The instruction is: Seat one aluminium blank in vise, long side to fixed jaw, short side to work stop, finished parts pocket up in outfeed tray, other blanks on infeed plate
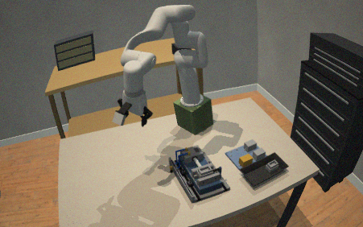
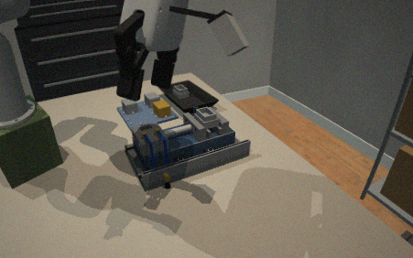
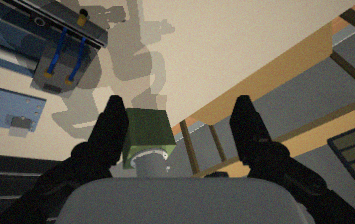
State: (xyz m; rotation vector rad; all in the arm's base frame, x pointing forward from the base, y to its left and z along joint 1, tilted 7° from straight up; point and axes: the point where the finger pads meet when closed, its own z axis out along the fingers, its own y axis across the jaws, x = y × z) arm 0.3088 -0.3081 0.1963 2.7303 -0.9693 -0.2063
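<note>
My hand is 100 mm short of the brass blank, 490 mm to the right of it and 280 mm above it.
</note>
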